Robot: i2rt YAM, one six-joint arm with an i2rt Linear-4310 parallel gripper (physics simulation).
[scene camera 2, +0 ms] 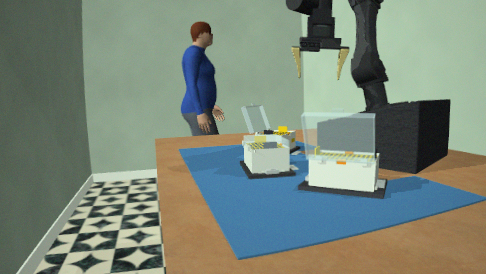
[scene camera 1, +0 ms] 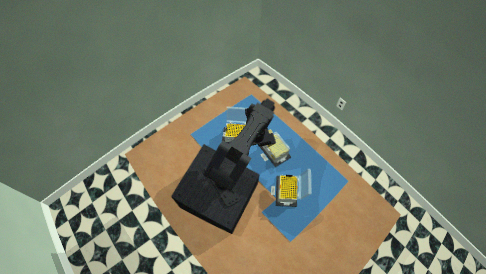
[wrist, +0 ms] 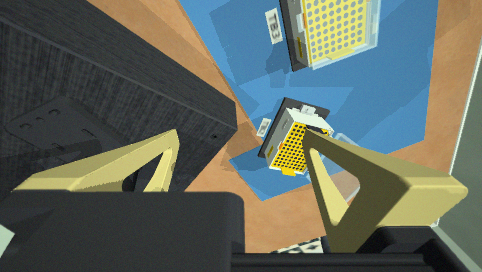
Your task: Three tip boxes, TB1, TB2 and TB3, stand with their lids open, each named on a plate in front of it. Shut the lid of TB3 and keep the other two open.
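Places are measured from the arm's base along level axes (x ahead, y left, z up), in millimetres.
Pixels of known places: gripper, between the fingertips: [scene camera 2: 318,79] [scene camera 1: 256,148] [wrist: 240,136]; arm's base, origin of its link: [scene camera 2: 378,111].
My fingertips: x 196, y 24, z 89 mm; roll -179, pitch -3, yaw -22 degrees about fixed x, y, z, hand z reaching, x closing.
Observation:
For each thing: its top centre in the pictures, then the offset to it from my fingertips. Level surfaces: height alone.
- TB3, centre of its top: [wrist: 333,11] [scene camera 2: 269,137] [scene camera 1: 274,144] 139 mm ahead, 29 mm left, 139 mm down
- TB2, centre of its top: [wrist: 301,155] [scene camera 2: 276,128] [scene camera 1: 289,185] 63 mm ahead, 185 mm right, 142 mm down
- blue mat, height of its surface: 216 mm down
- brown table, height of its surface: 219 mm down
TB3 [scene camera 1: 277,146] [scene camera 2: 267,160] [wrist: 335,30] is the middle white box; its clear lid lies shut over the yellow rack, and its name plate [wrist: 273,26] is readable in the wrist view. TB2 [scene camera 1: 287,188] [scene camera 2: 291,142] [wrist: 291,150] has its clear lid [scene camera 1: 306,182] standing open. TB1 [scene camera 1: 234,131] [scene camera 2: 342,175] also has its lid [scene camera 2: 345,135] upright and open; the arm partly covers this box in scene camera 1. My gripper [scene camera 2: 319,78] [wrist: 240,136] is open and empty, high above the boxes and apart from all of them, closer to the robot base.
The boxes stand on a blue mat [scene camera 1: 327,175] [scene camera 2: 250,235] on the brown table [scene camera 1: 345,235] [scene camera 2: 185,240]. The black robot base [scene camera 1: 215,200] [scene camera 2: 430,135] [wrist: 120,85] stands beside the mat. A person in blue [scene camera 2: 200,80] is beyond the table.

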